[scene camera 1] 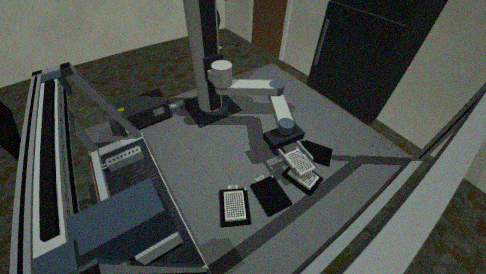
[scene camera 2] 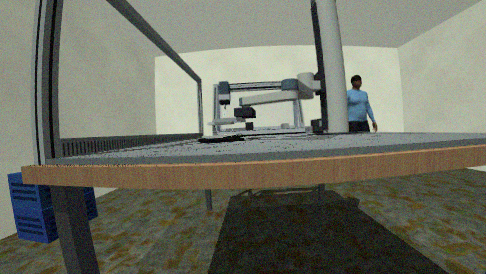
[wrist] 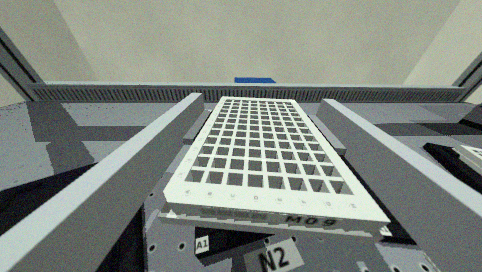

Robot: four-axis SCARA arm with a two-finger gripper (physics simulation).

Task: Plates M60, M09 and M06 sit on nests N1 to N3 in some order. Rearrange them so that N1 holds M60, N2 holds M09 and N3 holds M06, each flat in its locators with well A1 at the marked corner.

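Pixels of known places: gripper, fingertip midpoint: (scene camera 1: 303, 164) (scene camera 2: 216, 121) (wrist: 259, 107); arm's base at its link origin: (scene camera 1: 210, 107).
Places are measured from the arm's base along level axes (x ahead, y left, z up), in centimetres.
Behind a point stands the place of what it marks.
My gripper (scene camera 1: 299, 159) {x 70.4, y 9.3, z 11.4 cm} (wrist: 259, 107) {x 70.4, y 9.3, z 11.4 cm} is shut on the white plate M09 (scene camera 1: 301, 164) {x 69.8, y 8.8, z 11.0 cm} (wrist: 254, 197) {x 62.4, y 10.9, z 11.0 cm}, held level and raised. Its lettering faces the wrist camera, with A at the near left. Below its near end the wrist view shows the N2 label (wrist: 274, 259) {x 62.4, y 8.4, z 1.5 cm} and an A1 tag (wrist: 201, 244) {x 63.4, y 14.3, z 2.5 cm}. In scene camera 1 a second plate (scene camera 1: 310, 180) {x 76.0, y 11.2, z 3.5 cm} sits on a black nest, partly hidden below M09. A third plate (scene camera 1: 234, 206) {x 66.6, y -24.9, z 3.7 cm} sits on the leftmost nest (scene camera 1: 244, 220) {x 73.2, y -24.4, z 3.7 cm}. Their names are unreadable. Between them is an empty nest (scene camera 1: 271, 196) {x 71.5, y -8.7, z 2.5 cm}; another empty nest (scene camera 1: 320, 153) {x 67.5, y 28.6, z 2.5 cm} is farther right.
The arm's column (scene camera 1: 202, 55) {x 6.1, y -4.3, z 39.2 cm} stands at the back of the table. A framed machine (scene camera 1: 117, 215) {x 74.2, y -54.0, z 50.1 cm} is at the left in scene camera 1. A dark box (scene camera 1: 150, 116) {x -3.5, y -37.0, z 7.6 cm} stands near the column. Frame rails (scene camera 1: 400, 215) {x 101.0, y -23.0, z 62.0 cm} run along the right. A person (scene camera 2: 357, 105) stands in the background.
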